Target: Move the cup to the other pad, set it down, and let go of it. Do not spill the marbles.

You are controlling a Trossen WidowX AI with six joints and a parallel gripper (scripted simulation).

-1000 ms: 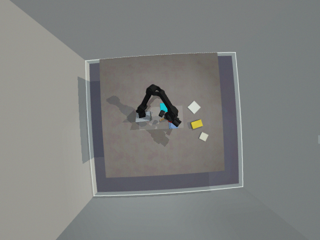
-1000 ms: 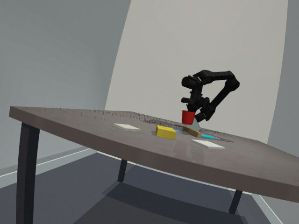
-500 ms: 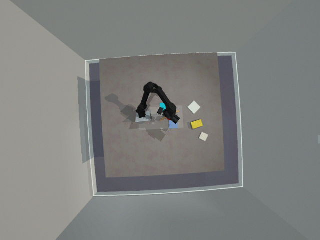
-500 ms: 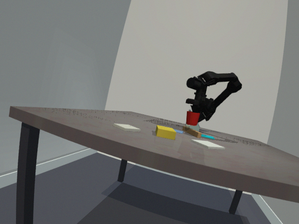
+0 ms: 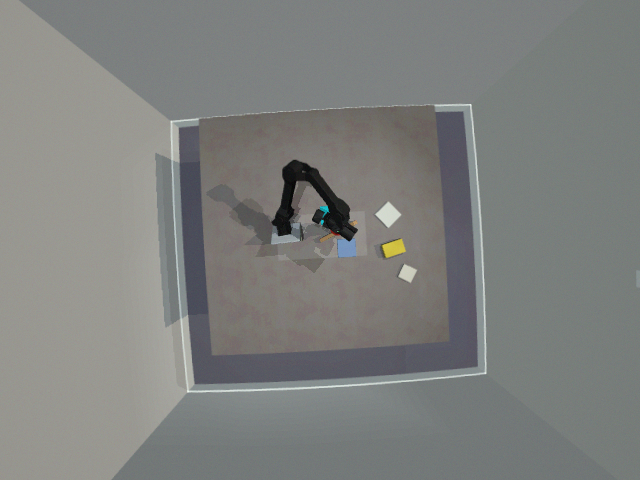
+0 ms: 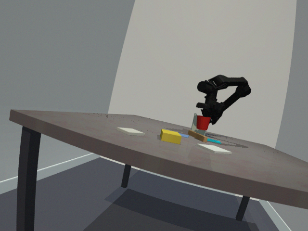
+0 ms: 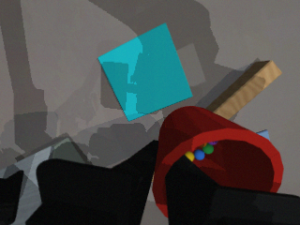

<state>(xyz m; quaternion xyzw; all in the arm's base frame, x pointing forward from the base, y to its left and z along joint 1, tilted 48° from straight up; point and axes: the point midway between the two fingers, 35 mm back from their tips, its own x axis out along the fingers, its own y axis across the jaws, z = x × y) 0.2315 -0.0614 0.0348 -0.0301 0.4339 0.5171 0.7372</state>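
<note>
Right now the cyan pad is 10 mm ahead of my gripper tip, 60 mm to the left of it and 100 mm below it. Round my gripper tip: yellow block (300 mm ahead, 180 mm to the right, 70 mm below); wooden bar (30 mm ahead, 40 mm to the right, 80 mm below); red cup (20 mm ahead, 20 mm to the right).
</note>
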